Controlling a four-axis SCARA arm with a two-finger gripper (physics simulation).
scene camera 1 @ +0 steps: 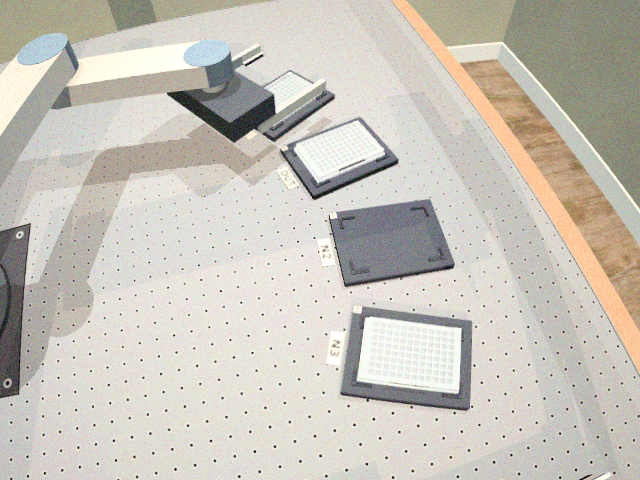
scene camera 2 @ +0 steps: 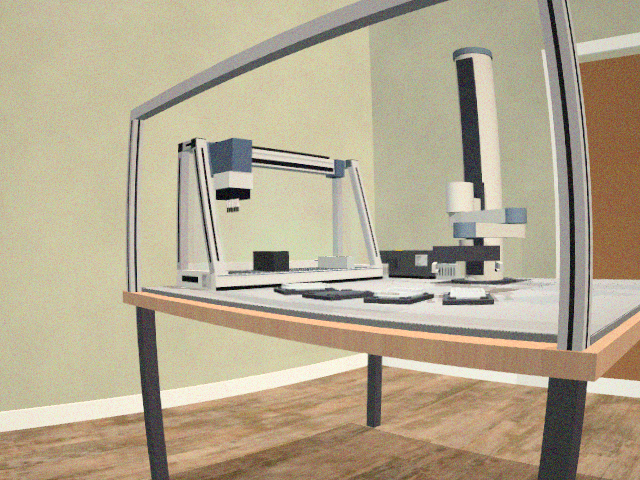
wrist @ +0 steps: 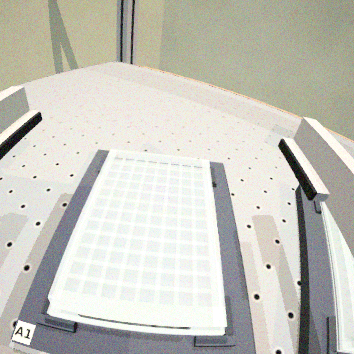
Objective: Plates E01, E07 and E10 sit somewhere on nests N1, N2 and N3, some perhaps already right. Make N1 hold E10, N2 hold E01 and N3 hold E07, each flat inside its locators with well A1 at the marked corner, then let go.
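Frame: origin at the arm's base, x ahead, y left, z up, level; centimetres.
Seen in the pictures: gripper, fingertip midpoint: (scene camera 1: 289, 65) (scene camera 2: 467, 268) (wrist: 159, 110).
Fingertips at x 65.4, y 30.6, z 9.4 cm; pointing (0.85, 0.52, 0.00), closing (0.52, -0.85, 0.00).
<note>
A point is followed by its place in that frame.
My gripper (scene camera 1: 273, 81) (scene camera 2: 467, 267) @[z 9.4, x 65.4, y 30.6 cm] (wrist: 159, 110) @[z 9.4, x 65.4, y 30.6 cm] is open and empty, raised above nest N1 (scene camera 2: 467, 301) @[z 2.1, x 70.5, y 33.5 cm] (wrist: 231, 260) @[z 2.5, x 64.4, y 23.8 cm], one finger off each long side of plate E10 (scene camera 1: 289, 85) @[z 3.8, x 65.4, y 31.8 cm] (scene camera 2: 467, 293) @[z 3.7, x 68.8, y 32.4 cm] (wrist: 145, 235) @[z 3.9, x 62.0, y 28.5 cm]. The plate looks flat inside the locators; its code and well A1 cannot be read. The nest's A1 mark (wrist: 23, 332) @[z 2.5, x 54.1, y 30.0 cm] is at the lower left in the wrist view. Nest N2 (scene camera 1: 390, 242) @[z 2.5, x 71.5, y -5.7 cm] (scene camera 2: 336, 295) @[z 2.5, x 78.4, y -0.1 cm] is bare. Nest N3 (scene camera 1: 413, 399) @[z 2.5, x 66.5, y -28.1 cm] bears a white plate (scene camera 1: 410, 353) @[z 3.7, x 67.9, y -22.6 cm] (scene camera 2: 309, 286) @[z 3.4, x 70.0, y -18.9 cm], its code unreadable.
Nest OUT (scene camera 1: 356, 177) @[z 2.4, x 70.6, y 7.4 cm] (wrist: 312, 250) @[z 2.5, x 68.5, y 18.8 cm], between N1 and N2, bears another white plate (scene camera 1: 341, 149) @[z 3.8, x 69.7, y 12.7 cm] (scene camera 2: 400, 292) @[z 3.9, x 74.9, y 17.5 cm] (wrist: 342, 265) @[z 3.6, x 67.4, y 17.0 cm], its code unreadable. A gantry machine (scene camera 2: 292, 161) @[z 47.8, x 38.2, y -62.3 cm] stands at the left in scene camera 2. A frame post (scene camera 2: 568, 180) @[z 23.5, x 104.5, y 70.2 cm] rises at the table's near corner.
</note>
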